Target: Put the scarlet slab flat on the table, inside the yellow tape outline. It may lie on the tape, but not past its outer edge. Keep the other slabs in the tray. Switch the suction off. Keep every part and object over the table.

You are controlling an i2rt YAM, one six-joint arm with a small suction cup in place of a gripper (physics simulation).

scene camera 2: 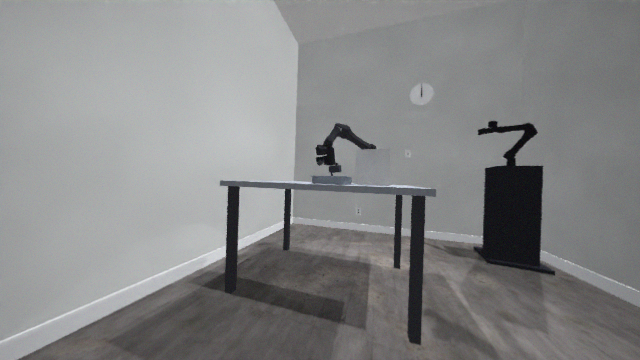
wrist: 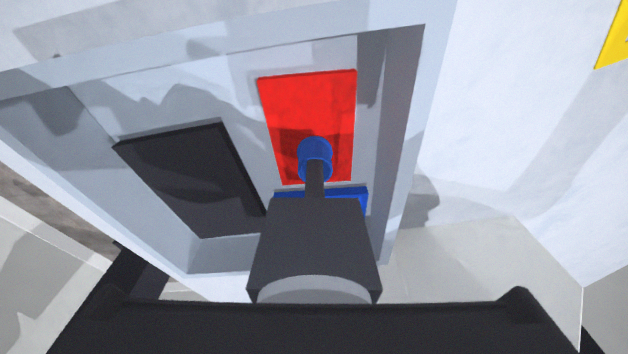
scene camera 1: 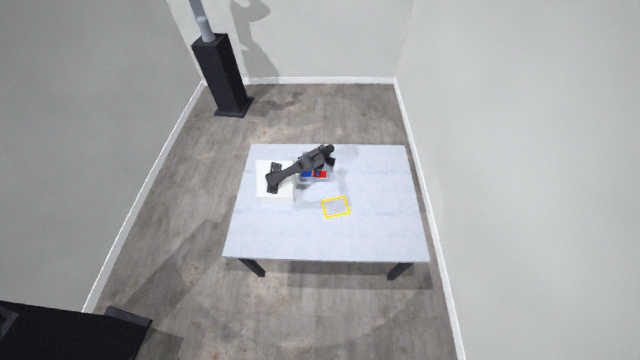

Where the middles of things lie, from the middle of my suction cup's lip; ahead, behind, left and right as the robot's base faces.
Labels:
Right now my suction cup is 30 mm past the grey tray [wrist: 69, 111] and 60 mm to the right of it. Also, from my suction cup: scarlet slab [wrist: 296, 106] 10 mm ahead, 10 mm below; then black slab [wrist: 197, 172] 50 mm behind, 110 mm to the left, 10 mm below; then blue slab [wrist: 361, 192] 80 mm behind, 10 mm to the right, 10 mm below.

